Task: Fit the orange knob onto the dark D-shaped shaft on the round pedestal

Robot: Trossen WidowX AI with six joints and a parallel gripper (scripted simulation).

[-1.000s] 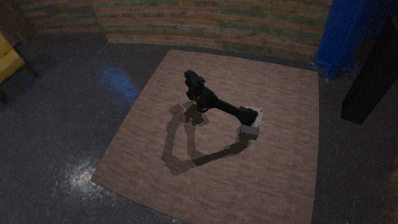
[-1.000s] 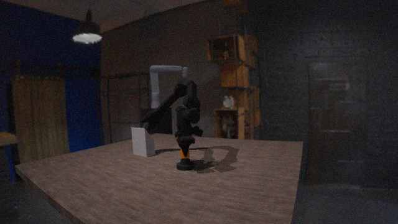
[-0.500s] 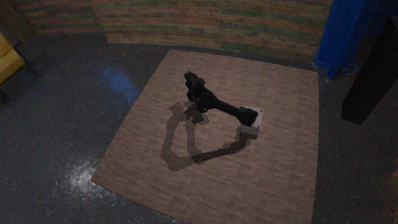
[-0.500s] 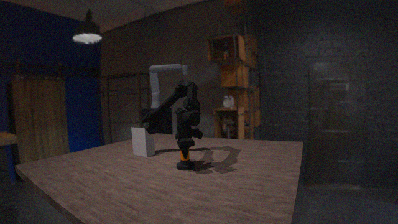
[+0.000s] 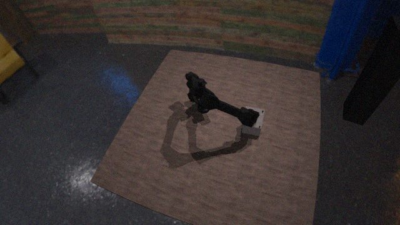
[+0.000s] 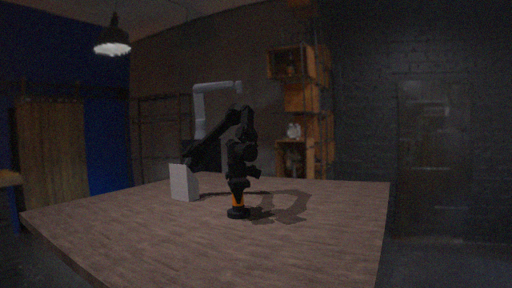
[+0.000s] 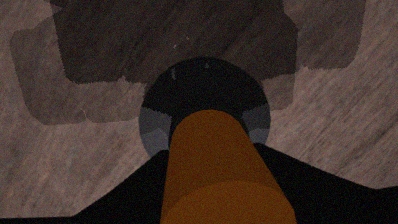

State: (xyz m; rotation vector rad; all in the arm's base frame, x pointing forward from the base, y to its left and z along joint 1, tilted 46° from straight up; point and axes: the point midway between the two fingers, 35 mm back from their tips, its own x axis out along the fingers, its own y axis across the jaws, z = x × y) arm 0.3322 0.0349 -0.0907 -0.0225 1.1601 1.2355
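Right now my gripper tip is 20 mm below the orange knob. From my gripper tip the other things lie so: dark round pedestal: 20 mm below.
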